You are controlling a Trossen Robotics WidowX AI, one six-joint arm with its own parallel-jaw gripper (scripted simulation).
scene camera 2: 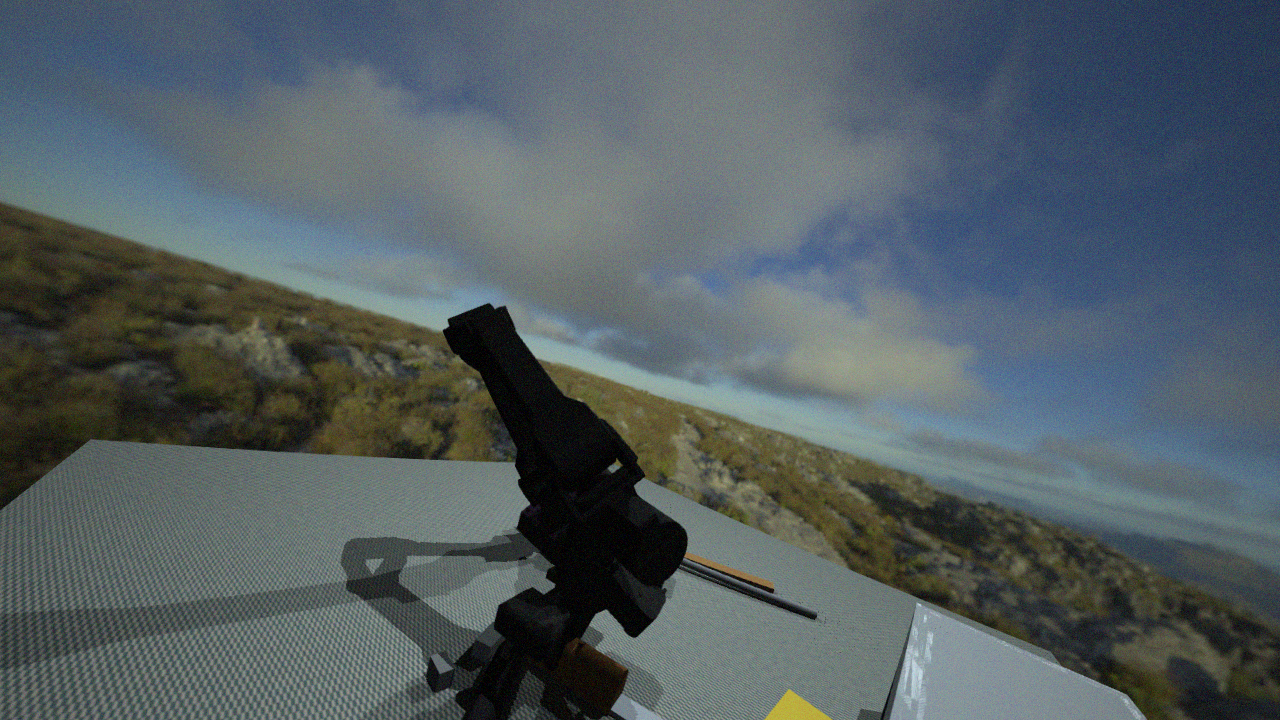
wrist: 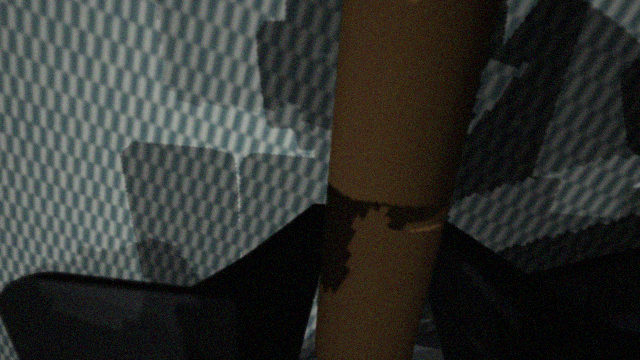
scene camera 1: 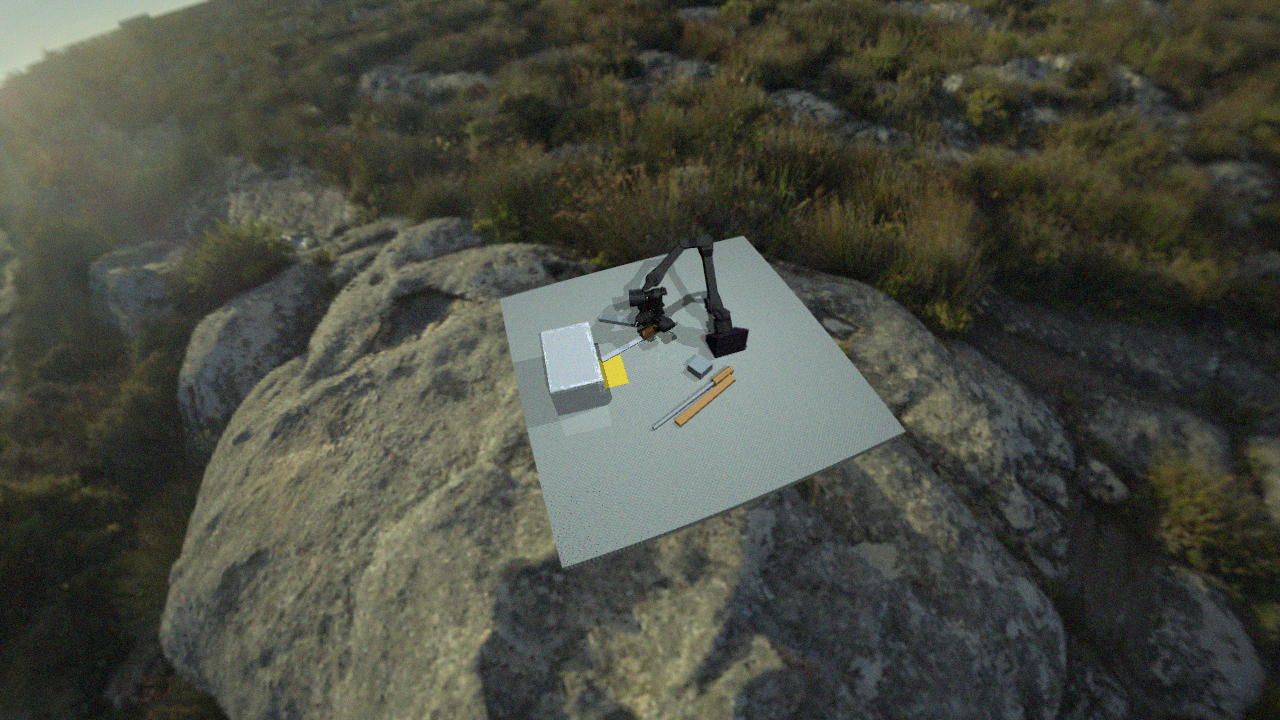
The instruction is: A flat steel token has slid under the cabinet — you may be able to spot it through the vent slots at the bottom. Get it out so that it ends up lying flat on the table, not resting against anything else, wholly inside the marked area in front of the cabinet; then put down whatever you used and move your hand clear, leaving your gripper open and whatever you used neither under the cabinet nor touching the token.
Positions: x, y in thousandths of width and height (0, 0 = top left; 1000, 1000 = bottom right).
Scene:
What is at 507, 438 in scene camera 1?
The gripper.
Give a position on a wooden stick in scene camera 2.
586, 805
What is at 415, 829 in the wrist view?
The gripper.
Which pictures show the gripper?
Scene camera 2, the wrist view and scene camera 1: all of them.

